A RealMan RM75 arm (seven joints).
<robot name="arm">
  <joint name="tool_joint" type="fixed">
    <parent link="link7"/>
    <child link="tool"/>
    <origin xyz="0 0 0" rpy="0 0 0"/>
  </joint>
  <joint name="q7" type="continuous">
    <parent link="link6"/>
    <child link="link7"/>
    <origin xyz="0 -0.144 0" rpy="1.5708 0 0"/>
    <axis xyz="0 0 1"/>
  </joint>
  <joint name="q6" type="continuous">
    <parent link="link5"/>
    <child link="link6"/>
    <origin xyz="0 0 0" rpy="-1.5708 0 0"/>
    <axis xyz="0 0 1"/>
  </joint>
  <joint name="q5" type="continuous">
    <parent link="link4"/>
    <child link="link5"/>
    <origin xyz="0 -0.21 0" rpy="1.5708 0 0"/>
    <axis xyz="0 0 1"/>
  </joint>
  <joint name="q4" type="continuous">
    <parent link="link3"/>
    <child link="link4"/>
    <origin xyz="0 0 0" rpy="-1.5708 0 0"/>
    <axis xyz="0 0 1"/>
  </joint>
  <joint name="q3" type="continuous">
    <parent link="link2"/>
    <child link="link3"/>
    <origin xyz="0 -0.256 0" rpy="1.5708 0 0"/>
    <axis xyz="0 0 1"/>
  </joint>
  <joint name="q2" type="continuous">
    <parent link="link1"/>
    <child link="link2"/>
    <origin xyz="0 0 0" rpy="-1.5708 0 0"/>
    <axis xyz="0 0 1"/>
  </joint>
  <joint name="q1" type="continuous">
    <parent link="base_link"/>
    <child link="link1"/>
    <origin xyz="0 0 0.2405" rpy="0 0 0"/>
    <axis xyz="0 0 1"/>
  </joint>
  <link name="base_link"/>
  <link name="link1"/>
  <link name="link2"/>
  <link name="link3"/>
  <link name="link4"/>
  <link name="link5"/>
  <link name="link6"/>
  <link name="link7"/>
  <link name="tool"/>
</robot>
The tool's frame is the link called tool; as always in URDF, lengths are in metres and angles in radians. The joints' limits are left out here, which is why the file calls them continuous.
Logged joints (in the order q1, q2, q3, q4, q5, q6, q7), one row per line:
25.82 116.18 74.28 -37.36 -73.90 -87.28 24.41
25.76 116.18 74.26 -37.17 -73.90 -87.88 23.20
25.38 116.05 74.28 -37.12 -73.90 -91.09 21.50
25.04 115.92 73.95 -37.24 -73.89 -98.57 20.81
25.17 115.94 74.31 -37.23 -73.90 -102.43 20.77
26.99 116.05 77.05 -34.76 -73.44 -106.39 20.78
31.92 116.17 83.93 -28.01 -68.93 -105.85 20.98
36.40 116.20 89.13 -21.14 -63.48 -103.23 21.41
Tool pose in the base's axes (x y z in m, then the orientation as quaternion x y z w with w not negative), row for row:
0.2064 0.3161 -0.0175 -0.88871 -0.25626 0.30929 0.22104
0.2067 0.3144 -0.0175 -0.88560 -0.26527 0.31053 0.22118
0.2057 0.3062 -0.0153 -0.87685 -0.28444 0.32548 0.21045
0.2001 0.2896 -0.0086 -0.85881 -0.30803 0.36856 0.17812
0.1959 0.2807 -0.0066 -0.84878 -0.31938 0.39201 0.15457
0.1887 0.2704 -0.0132 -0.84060 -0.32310 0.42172 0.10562
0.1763 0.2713 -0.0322 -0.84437 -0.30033 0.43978 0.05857
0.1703 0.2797 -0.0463 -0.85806 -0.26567 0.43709 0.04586
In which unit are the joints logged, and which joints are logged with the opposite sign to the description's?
The joints are logged in degrees. Opposite sign: q3.
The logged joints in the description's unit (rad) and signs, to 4 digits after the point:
0.4506 2.0277 -1.2964 -0.6521 -1.2898 -1.5233 0.4260
0.4496 2.0277 -1.2961 -0.6487 -1.2898 -1.5338 0.4049
0.4430 2.0255 -1.2964 -0.6479 -1.2898 -1.5898 0.3752
0.4370 2.0232 -1.2907 -0.6500 -1.2896 -1.7204 0.3632
0.4393 2.0235 -1.2970 -0.6498 -1.2898 -1.7877 0.3625
0.4711 2.0255 -1.3448 -0.6067 -1.2818 -1.8569 0.3627
0.5571 2.0275 -1.4649 -0.4889 -1.2031 -1.8474 0.3662
0.6353 2.0281 -1.5556 -0.3690 -1.1079 -1.8017 0.3737

